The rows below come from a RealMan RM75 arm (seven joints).
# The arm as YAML. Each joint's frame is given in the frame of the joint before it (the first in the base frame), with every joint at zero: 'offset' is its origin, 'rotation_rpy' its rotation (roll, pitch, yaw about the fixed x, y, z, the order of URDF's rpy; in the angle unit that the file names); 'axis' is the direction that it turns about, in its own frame. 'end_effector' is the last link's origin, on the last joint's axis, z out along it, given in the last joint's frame.
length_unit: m
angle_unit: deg
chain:
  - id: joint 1
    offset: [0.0, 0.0, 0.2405]
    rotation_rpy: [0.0, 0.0, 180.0]
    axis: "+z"
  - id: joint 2
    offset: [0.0, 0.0, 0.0]
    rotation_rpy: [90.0, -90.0, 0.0]
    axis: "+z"
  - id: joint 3
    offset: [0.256, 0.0, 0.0]
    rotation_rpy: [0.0, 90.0, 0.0]
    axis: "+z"
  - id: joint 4
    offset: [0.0, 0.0, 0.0]
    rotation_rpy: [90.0, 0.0, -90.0]
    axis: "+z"
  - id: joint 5
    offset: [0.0, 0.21, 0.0]
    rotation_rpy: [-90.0, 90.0, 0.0]
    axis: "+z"
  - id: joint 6
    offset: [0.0, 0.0, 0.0]
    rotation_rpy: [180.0, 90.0, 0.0]
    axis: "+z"
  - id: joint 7
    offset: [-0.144, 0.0, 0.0]
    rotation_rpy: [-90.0, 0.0, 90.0]
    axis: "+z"
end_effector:
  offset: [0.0, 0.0, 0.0]
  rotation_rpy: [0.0, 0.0, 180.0]
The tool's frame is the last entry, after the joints.
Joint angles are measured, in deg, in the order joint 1, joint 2, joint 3, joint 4, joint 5, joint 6, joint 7. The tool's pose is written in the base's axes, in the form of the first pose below.
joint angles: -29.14 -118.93 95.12 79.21 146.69 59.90 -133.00
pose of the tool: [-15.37 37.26 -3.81 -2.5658 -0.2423 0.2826]
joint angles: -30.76 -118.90 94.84 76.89 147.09 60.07 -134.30
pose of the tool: [-15.57 37.68 -4.11 -2.5675 -0.2758 0.3038]
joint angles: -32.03 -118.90 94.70 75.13 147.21 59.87 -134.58
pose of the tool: [-15.60 38.02 -4.36 -2.5701 -0.2829 0.3165]
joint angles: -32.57 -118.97 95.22 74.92 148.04 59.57 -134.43
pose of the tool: [-15.36 38.15 -4.52 -2.5675 -0.2531 0.3312]
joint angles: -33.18 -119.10 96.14 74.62 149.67 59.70 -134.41
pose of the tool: [-15.25 38.17 -4.81 -2.5663 -0.2153 0.3693]
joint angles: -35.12 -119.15 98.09 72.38 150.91 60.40 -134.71
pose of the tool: [-15.22 38.08 -5.79 -2.5892 -0.1767 0.4404]
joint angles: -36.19 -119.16 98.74 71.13 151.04 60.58 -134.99
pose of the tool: [-15.14 38.12 -6.20 -2.5991 -0.1684 0.4633]
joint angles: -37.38 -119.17 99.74 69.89 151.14 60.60 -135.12
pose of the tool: [-14.94 38.13 -6.71 -2.6105 -0.1468 0.4877]
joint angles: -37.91 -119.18 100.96 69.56 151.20 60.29 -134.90
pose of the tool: [-14.66 38.01 -7.14 -2.6189 -0.1116 0.5006]
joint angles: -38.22 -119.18 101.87 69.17 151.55 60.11 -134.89
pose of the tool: [-14.65 37.92 -7.43 -2.6219 -0.0900 0.5182]
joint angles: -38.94 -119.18 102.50 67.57 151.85 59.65 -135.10
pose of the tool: [-14.94 38.00 -7.78 -2.6226 -0.0863 0.5430]
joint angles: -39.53 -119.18 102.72 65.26 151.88 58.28 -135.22
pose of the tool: [-15.51 38.25 -8.08 -2.6170 -0.0978 0.5563]
